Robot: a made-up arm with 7 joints.
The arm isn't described. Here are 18 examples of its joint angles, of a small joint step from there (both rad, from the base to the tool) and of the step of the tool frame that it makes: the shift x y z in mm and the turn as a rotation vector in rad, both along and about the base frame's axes.
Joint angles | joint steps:
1: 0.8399 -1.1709 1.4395 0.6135 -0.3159 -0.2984 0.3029 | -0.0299 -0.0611 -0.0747 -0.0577 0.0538 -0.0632 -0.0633
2: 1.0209 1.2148 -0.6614 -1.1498 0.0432 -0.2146 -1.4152 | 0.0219 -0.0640 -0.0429 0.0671 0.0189 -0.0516 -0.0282
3: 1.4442 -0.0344 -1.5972 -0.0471 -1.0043 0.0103 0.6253 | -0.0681 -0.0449 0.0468 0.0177 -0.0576 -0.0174 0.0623
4: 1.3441 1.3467 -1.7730 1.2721 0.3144 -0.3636 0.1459 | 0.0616 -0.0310 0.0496 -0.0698 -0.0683 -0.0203 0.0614
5: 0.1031 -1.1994 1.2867 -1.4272 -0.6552 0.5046 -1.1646 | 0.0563 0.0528 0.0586 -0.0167 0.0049 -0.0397 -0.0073
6: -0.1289 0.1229 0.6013 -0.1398 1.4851 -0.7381 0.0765 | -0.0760 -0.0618 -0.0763 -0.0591 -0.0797 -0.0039 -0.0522
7: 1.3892 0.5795 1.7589 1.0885 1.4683 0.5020 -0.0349 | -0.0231 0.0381 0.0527 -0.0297 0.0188 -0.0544 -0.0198
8: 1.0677 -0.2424 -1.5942 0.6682 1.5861 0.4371 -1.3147 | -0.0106 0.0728 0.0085 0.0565 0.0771 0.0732 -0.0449
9: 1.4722 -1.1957 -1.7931 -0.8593 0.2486 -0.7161 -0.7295 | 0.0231 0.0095 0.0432 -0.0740 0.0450 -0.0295 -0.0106
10: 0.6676 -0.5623 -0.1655 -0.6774 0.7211 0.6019 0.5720 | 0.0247 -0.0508 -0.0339 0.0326 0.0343 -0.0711 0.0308
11: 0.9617 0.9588 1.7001 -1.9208 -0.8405 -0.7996 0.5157 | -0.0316 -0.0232 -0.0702 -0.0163 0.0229 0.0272 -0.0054
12: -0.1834 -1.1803 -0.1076 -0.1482 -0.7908 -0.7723 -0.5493 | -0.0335 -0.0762 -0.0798 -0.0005 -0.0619 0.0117 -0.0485
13: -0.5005 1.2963 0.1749 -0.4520 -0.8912 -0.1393 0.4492 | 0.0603 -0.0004 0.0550 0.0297 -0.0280 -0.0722 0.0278
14: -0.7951 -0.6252 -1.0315 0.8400 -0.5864 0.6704 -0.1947 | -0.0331 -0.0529 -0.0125 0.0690 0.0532 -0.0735 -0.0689
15: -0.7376 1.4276 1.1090 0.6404 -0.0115 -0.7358 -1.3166 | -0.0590 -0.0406 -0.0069 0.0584 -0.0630 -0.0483 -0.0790
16: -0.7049 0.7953 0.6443 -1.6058 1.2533 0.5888 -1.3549 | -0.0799 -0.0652 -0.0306 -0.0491 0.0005 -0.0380 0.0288
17: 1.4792 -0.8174 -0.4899 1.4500 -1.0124 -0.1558 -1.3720 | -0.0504 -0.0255 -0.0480 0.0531 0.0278 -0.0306 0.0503
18: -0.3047 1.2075 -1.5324 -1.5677 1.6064 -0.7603 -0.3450 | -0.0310 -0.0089 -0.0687 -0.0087 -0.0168 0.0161 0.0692
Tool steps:
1: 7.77 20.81 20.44 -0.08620 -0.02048 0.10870
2: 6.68 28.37 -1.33 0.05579 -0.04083 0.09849
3: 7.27 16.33 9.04 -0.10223 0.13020 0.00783
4: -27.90 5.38 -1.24 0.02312 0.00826 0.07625
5: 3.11 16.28 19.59 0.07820 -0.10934 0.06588
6: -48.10 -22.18 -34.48 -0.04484 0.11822 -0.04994
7: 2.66 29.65 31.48 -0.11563 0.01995 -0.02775
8: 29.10 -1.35 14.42 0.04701 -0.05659 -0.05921
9: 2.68 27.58 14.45 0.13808 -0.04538 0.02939
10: 5.82 -16.92 -23.59 0.07311 0.07247 0.00551
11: -3.07 12.80 9.46 0.06553 0.00786 0.02484
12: -13.45 -11.32 -1.56 -0.07321 0.08160 -0.01281
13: -5.20 1.14 9.63 -0.02483 -0.11040 0.03825
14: 21.95 -7.99 35.97 -0.00383 0.11206 0.05942
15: -47.07 -21.10 -25.03 -0.05853 0.08348 0.10793
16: -2.61 5.53 -27.27 -0.12409 0.11554 -0.05040
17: -22.35 5.54 8.89 0.02617 0.09786 -0.00915
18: -5.86 -6.09 -9.99 -0.01102 -0.00338 0.03712
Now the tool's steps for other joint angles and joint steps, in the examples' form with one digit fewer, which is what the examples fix.
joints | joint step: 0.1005 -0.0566 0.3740 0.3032 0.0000 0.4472 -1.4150 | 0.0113 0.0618 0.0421 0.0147 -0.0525 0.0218 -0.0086
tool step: 24.3 4.3 25.8 0.0378 -0.1298 0.0034
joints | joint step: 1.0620 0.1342 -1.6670 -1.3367 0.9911 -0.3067 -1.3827 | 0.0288 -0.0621 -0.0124 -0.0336 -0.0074 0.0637 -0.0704
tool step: -32.4 -8.4 19.6 0.0347 0.0745 0.0670
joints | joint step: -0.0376 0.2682 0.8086 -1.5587 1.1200 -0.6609 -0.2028 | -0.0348 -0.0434 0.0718 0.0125 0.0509 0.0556 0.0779
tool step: 5.3 46.1 1.1 -0.0971 0.0115 0.1561
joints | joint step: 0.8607 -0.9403 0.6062 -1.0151 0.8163 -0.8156 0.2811 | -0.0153 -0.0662 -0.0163 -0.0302 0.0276 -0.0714 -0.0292
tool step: -52.0 9.0 -40.9 -0.0371 0.1722 0.0742
